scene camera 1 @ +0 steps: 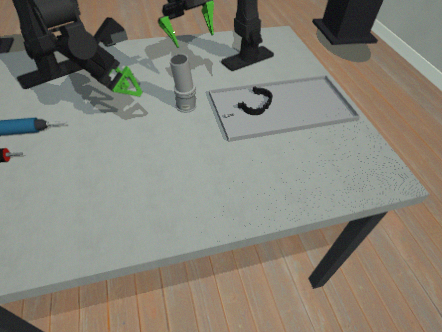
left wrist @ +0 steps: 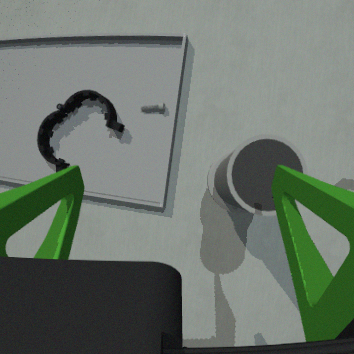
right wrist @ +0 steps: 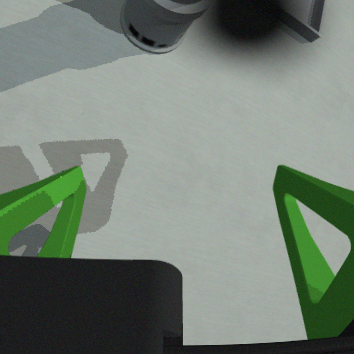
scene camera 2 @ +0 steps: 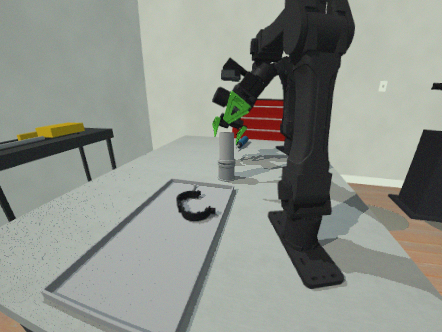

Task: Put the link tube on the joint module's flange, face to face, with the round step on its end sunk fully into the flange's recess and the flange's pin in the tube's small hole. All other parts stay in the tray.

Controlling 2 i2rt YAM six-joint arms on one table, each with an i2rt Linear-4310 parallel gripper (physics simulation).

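Where they show: left gripper, between the fingertips: (scene camera 1: 195, 41) (left wrist: 177, 175) (scene camera 2: 226, 121); right gripper, between the fingertips: (scene camera 1: 134, 90) (right wrist: 178, 176); left arm's base, origin of its link: (scene camera 1: 247, 59) (scene camera 2: 298, 242); right arm's base, origin of its link: (scene camera 1: 51, 74) (scene camera 2: 289, 152).
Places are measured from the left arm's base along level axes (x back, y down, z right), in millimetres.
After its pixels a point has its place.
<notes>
The grey link tube (scene camera 1: 181, 71) {y -143, x -133, z 352 mm} stands upright on the joint module (scene camera 1: 185, 99) {y -47, x -134, z 344 mm}, left of the tray (scene camera 1: 281, 107) {y -4, x -275, z 85 mm}. I cannot tell how deep its end sits in the flange. My left gripper (scene camera 1: 194, 39) {y -206, x -118, z 297 mm} is open and empty, above and behind the tube. In the left wrist view (left wrist: 177, 171) the tube's open top (left wrist: 265, 175) {y -164, x -109, z 343 mm} lies under the right finger. In scene camera 2 this gripper (scene camera 2: 228, 132) {y -105, x -95, z 476 mm} hangs at the height of the tube's top (scene camera 2: 225, 146) {y -123, x -117, z 314 mm}. My right gripper (scene camera 1: 131, 87) {y -105, x -95, z 476 mm} is open and empty, low over the table left of the module (right wrist: 158, 24) {y -41, x -103, z 358 mm}.
The tray holds a black clamp ring (scene camera 1: 256, 101) {y -4, x -211, z 134 mm} and a small screw (scene camera 1: 227, 115) {y -10, x -222, z 255 mm}. A blue screwdriver (scene camera 1: 21, 125) {y -35, x 17, z 763 mm} and a red-handled tool (scene camera 1: 5, 154) {y -23, x -55, z 823 mm} lie at the table's left edge. The left arm's base (scene camera 1: 246, 53) {y -39, x -17, z 26 mm} stands behind the tray.
</notes>
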